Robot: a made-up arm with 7 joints. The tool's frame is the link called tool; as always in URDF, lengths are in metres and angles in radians. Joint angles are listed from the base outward. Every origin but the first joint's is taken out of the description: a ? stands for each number. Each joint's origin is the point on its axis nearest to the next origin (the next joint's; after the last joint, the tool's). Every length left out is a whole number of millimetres.
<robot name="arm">
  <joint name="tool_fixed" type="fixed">
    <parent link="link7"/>
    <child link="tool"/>
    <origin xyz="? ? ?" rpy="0 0 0"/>
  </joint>
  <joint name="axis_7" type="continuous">
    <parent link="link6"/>
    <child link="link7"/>
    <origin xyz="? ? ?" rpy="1.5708 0 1.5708"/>
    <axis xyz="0 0 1"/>
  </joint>
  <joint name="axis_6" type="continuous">
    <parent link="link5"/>
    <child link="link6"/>
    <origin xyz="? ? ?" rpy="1.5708 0 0"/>
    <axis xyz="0 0 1"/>
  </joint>
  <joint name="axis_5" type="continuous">
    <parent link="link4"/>
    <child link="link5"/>
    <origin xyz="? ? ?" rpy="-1.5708 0 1.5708"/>
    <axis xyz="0 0 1"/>
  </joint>
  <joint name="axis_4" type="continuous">
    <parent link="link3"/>
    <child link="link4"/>
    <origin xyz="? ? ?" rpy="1.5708 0 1.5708"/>
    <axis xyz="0 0 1"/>
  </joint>
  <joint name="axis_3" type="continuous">
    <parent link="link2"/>
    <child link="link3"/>
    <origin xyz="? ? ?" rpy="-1.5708 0 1.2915"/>
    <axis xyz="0 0 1"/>
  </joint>
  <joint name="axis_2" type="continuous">
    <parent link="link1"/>
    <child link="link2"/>
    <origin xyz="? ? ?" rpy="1.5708 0 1.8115"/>
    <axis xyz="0 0 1"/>
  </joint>
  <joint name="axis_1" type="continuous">
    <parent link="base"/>
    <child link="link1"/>
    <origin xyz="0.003 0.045 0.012" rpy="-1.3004 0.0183 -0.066"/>
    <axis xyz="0 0 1"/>
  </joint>
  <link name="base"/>
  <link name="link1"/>
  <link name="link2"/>
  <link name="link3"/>
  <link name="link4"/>
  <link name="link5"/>
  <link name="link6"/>
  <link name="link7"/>
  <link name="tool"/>
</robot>
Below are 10 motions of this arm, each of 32 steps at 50 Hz.
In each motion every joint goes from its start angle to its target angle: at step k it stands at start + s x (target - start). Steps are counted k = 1, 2, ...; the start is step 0. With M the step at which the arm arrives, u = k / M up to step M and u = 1 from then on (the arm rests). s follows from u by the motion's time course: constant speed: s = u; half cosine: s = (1 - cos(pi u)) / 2; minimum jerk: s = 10 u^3 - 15 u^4 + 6 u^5.
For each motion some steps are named. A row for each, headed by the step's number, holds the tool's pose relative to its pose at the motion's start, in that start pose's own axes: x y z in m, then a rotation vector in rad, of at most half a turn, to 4 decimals.
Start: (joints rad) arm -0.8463 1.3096 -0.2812 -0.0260 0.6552 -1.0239 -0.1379
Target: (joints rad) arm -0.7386 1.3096 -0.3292 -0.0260 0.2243 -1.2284 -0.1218
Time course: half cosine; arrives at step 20
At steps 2, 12, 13, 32:
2: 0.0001 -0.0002 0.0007 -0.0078 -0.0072 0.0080
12: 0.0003 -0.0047 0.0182 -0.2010 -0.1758 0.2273
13: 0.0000 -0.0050 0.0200 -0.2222 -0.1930 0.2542
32: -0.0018 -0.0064 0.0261 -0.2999 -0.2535 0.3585

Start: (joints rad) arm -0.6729 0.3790 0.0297 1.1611 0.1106 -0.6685 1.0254
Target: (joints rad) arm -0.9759 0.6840 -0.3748 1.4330 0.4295 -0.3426 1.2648
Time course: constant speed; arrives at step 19
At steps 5, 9, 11, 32:
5: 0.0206 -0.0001 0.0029 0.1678 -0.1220 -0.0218
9: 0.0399 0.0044 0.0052 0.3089 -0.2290 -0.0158
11: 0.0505 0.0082 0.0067 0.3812 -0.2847 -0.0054
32: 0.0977 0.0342 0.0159 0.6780 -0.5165 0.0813

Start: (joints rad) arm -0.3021 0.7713 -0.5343 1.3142 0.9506 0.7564 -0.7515
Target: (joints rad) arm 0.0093 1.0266 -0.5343 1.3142 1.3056 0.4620 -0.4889
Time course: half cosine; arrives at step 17
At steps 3, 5, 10, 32:
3: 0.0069 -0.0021 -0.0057 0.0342 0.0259 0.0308
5: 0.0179 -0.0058 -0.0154 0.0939 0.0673 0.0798
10: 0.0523 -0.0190 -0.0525 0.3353 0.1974 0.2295
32: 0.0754 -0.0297 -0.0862 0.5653 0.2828 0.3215

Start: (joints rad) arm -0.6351 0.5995 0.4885 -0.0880 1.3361 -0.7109 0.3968
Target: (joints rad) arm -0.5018 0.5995 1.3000 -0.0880 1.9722 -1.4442 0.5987
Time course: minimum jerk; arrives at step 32
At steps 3, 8, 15, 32:
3: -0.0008 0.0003 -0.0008 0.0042 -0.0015 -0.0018
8: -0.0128 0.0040 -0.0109 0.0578 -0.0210 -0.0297
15: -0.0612 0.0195 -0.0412 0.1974 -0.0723 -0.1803
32: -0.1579 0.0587 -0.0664 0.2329 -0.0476 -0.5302

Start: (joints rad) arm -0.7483 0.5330 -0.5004 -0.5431 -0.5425 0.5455 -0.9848
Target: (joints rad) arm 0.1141 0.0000 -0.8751 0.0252 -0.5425 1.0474 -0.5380
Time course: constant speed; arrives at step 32
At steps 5, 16, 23, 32:
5: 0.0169 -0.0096 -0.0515 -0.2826 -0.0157 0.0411
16: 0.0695 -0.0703 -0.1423 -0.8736 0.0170 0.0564
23: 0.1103 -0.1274 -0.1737 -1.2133 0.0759 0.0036
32: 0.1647 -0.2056 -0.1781 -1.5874 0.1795 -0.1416

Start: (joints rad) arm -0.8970 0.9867 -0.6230 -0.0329 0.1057 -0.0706 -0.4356
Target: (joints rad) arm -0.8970 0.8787 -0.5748 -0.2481 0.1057 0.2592 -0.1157
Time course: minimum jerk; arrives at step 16
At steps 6, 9, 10, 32:
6: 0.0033 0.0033 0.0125 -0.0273 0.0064 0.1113
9: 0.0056 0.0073 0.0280 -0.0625 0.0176 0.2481
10: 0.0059 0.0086 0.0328 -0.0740 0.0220 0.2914
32: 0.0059 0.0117 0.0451 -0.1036 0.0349 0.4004

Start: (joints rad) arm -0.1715 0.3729 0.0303 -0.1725 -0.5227 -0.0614 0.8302
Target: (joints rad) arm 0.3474 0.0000 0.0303 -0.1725 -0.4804 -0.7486 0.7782
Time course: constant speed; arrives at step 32
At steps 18, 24, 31, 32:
18: -0.0449 0.0540 -0.0376 -0.1869 -0.0093 0.1867
24: -0.0626 0.0731 -0.0449 -0.2337 -0.0344 0.2670
31: -0.0850 0.0952 -0.0502 -0.2754 -0.0791 0.3680
32: -0.0883 0.0983 -0.0506 -0.2801 -0.0868 0.3829

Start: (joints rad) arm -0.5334 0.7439 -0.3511 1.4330 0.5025 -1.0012 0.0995
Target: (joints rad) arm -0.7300 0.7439 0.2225 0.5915 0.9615 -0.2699 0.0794
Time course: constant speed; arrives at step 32
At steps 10, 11, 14, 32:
10: 0.0407 0.0580 0.0295 0.1422 -0.0131 0.1798
11: 0.0434 0.0648 0.0328 0.1574 -0.0114 0.2015
14: 0.0498 0.0860 0.0431 0.2030 -0.0030 0.2709
32: 0.0251 0.2223 0.1091 0.4318 0.1618 0.8137

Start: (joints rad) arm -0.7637 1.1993 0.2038 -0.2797 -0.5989 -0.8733 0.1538
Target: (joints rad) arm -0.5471 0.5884 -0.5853 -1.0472 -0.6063 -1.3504 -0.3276
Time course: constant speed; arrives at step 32
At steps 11, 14, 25, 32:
11: -0.0287 -0.0753 0.0262 -0.4346 -0.1704 -0.0651
14: -0.0328 -0.0903 0.0391 -0.5426 -0.2418 -0.0514
25: -0.0372 -0.1190 0.0942 -0.8543 -0.5755 0.1149
32: -0.0369 -0.1160 0.1276 -0.9567 -0.8246 0.3106

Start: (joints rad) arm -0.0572 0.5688 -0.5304 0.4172 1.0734 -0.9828 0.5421
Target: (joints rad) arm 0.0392 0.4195 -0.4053 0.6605 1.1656 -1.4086 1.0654
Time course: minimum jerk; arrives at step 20
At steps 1, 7, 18, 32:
1: 0.0000 -0.0001 0.0000 -0.0004 -0.0001 0.0006
7: -0.0070 -0.0112 0.0064 -0.0862 -0.0253 0.1191
18: -0.0288 -0.0449 0.0354 -0.4052 -0.0301 0.5310
32: -0.0290 -0.0452 0.0358 -0.4091 -0.0294 0.5359

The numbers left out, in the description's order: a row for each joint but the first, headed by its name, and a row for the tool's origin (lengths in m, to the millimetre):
tool: 0 0 0
axis_7: 0 0.065 0
axis_6: 0 0 0
axis_5: -0.181 -0.014 0
axis_4: 0.003 -0.014 0
axis_3: 0.163 -0.041 0
axis_2: -0.004 0.016 0

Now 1 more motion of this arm.
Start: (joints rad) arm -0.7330 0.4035 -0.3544 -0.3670 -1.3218 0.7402 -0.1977
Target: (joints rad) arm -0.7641 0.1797 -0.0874 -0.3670 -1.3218 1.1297 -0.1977
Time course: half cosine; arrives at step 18
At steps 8, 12, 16, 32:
8: -0.0034 -0.0044 0.0116 -0.0265 0.0162 -0.0321
12: -0.0079 -0.0072 0.0191 -0.0517 0.0303 -0.0593
16: -0.0115 -0.0087 0.0230 -0.0698 0.0401 -0.0778
32: -0.0120 -0.0088 0.0234 -0.0724 0.0415 -0.0804

